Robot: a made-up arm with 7 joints. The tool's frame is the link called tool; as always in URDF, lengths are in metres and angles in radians.
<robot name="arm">
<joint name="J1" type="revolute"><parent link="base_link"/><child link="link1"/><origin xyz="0 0.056 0" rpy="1.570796 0 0"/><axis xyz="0 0 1"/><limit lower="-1.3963" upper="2" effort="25" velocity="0.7"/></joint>
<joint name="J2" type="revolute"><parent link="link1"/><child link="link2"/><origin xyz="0 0 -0.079" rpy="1.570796 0 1.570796"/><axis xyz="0 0 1"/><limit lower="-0.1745" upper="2" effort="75" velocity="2.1"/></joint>
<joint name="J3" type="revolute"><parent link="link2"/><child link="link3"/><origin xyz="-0.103 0 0" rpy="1.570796 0 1.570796"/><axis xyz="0 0 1"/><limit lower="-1.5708" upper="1.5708" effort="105" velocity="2.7"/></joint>
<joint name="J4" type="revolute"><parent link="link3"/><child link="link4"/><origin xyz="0 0 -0.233" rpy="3.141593 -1.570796 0"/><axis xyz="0 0 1"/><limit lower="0" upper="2.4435" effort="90" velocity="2.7"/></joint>
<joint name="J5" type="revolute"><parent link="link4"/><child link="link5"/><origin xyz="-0.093 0 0" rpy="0 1.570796 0"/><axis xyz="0 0 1"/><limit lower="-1.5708" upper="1.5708" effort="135" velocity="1.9"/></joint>
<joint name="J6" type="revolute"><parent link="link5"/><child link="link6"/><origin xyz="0 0 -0.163" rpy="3.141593 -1.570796 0"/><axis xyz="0 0 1"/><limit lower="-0.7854" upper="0.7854" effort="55" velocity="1.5"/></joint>
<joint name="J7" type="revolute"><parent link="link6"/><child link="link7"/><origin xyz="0 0 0" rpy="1.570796 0 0"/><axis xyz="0 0 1"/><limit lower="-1.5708" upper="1.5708" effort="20" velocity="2.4"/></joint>
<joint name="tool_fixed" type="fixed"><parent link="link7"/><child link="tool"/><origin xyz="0 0 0" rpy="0 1.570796 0"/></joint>
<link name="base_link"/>
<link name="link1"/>
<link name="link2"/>
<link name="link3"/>
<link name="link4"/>
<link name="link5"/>
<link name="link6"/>
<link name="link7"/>
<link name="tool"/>
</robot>
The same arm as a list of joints. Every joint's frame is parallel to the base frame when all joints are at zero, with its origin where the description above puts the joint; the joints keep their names.
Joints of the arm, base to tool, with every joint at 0 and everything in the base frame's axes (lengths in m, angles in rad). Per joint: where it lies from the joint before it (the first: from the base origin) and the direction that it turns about. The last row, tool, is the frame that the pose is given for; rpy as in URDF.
J1: axis 0 -1 0 xyz 0 0.056 0
J2: axis 1 0 0 xyz 0 0.079 0
J3: axis 0 0 1 xyz 0 0 -0.103
J4: axis 0 -1 0 xyz 0 0 -0.233
J5: axis 0 0 1 xyz 0 0 -0.093
J6: axis 0 1 0 xyz 0 0 -0.163
J7: axis -1 0 0 xyz 0 0 0
tool: xyz 0 0 0 rpy 0 0 0
Joint limits (rad, base to tool): -1.3963..2 -0.1745..2 -1.5708..1.5708 0..2.4435 -1.5708..1.5708 -0.7854..0.7854 -1.5708..1.5708

